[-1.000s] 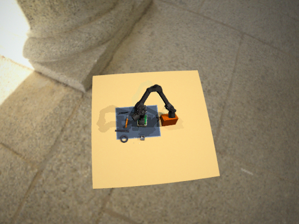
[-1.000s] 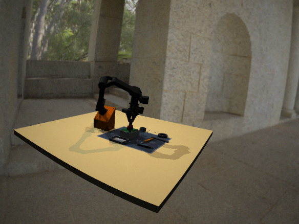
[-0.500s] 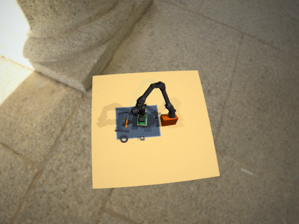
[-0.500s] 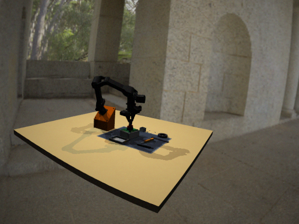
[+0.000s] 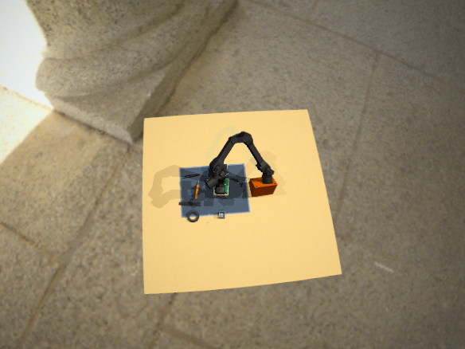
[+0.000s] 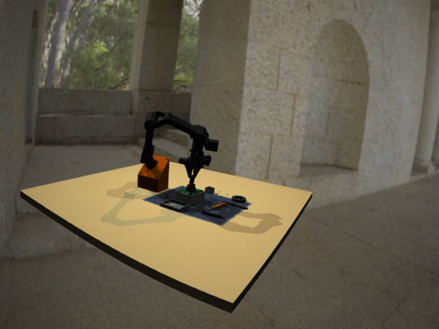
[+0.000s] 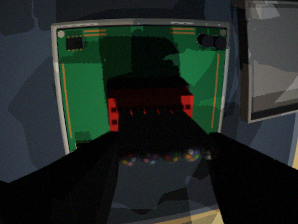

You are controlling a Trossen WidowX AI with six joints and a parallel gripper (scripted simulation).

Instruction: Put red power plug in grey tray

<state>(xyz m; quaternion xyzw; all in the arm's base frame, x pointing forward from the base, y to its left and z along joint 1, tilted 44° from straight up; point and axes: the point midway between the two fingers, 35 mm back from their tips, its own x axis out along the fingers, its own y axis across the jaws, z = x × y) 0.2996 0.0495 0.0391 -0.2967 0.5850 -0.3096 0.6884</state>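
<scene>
My gripper tip is now 40 mm above the red power plug. Round my gripper tip: blue mat (50 mm ahead, 120 mm below); then black bar (210 mm ahead, 110 mm to the left, 120 mm below).
</scene>
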